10 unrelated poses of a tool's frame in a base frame.
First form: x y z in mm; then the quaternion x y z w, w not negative.
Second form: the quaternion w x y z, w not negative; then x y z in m. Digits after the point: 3 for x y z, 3 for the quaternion.
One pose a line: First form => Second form
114 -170 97 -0.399 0.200 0.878 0.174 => 0.174 -0.399 0.200 0.878 0.114 -0.170 0.097
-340 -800 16 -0.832 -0.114 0.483 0.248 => 0.248 -0.832 -0.114 0.483 -0.340 -0.800 0.016
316 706 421 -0.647 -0.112 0.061 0.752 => 0.752 -0.647 -0.112 0.061 0.316 0.706 0.421
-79 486 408 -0.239 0.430 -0.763 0.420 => 0.420 -0.239 0.430 -0.763 -0.079 0.486 0.408
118 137 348 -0.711 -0.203 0.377 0.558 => 0.558 -0.711 -0.203 0.377 0.118 0.137 0.348
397 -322 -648 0.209 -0.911 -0.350 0.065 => 0.065 0.209 -0.911 -0.350 0.397 -0.322 -0.648
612 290 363 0.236 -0.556 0.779 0.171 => 0.171 0.236 -0.556 0.779 0.612 0.290 0.363
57 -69 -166 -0.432 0.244 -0.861 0.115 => 0.115 -0.432 0.244 -0.861 0.057 -0.069 -0.166
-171 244 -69 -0.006 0.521 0.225 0.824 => 0.824 -0.006 0.521 0.225 -0.171 0.244 -0.069
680 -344 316 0.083 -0.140 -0.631 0.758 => 0.758 0.083 -0.140 -0.631 0.680 -0.344 0.316
